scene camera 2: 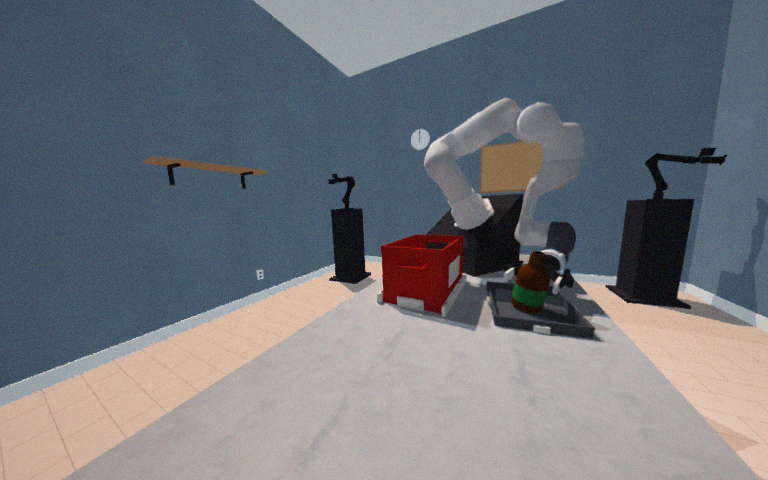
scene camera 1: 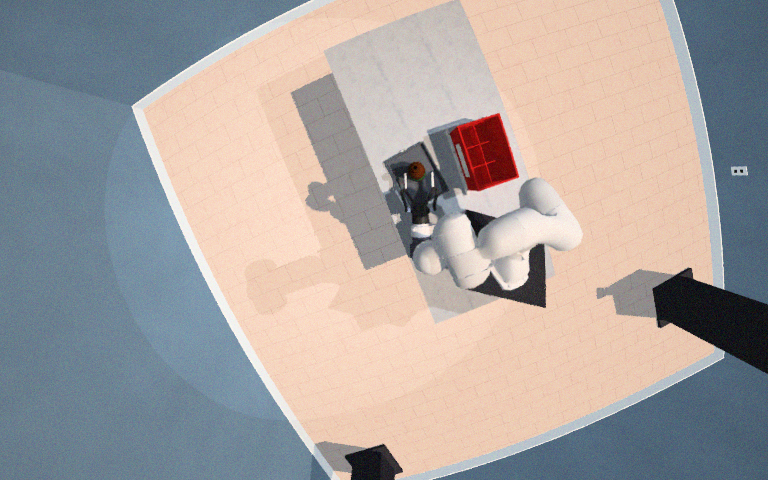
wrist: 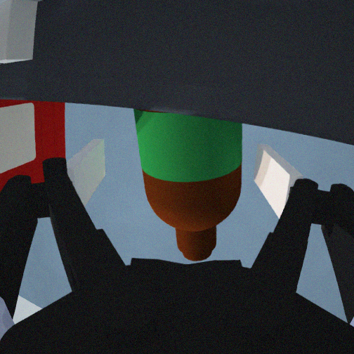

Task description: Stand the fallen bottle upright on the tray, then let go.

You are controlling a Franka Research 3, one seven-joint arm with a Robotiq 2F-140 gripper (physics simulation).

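The brown bottle [scene camera 1: 416, 169] [scene camera 2: 530, 294] [wrist: 192, 150] with a green band is on the dark tray [scene camera 1: 428, 155] [scene camera 2: 566, 327] [wrist: 200, 50], neck up. In scene camera 2 it leans slightly, its neck a little to the right of its base. My gripper [scene camera 1: 419, 176] [wrist: 180, 158] is open, with one finger on each side of the bottle. In the wrist view a gap shows between each pale fingertip pad and the bottle. The tray hides the bottle's base in that view.
A red crate [scene camera 1: 512, 160] [scene camera 2: 399, 283] [wrist: 50, 130] stands beside the tray on the grey table [scene camera 1: 413, 73] [scene camera 2: 368, 407]. Black pedestals [scene camera 2: 346, 243] [scene camera 2: 651, 251] with small arms stand on the floor beyond the table.
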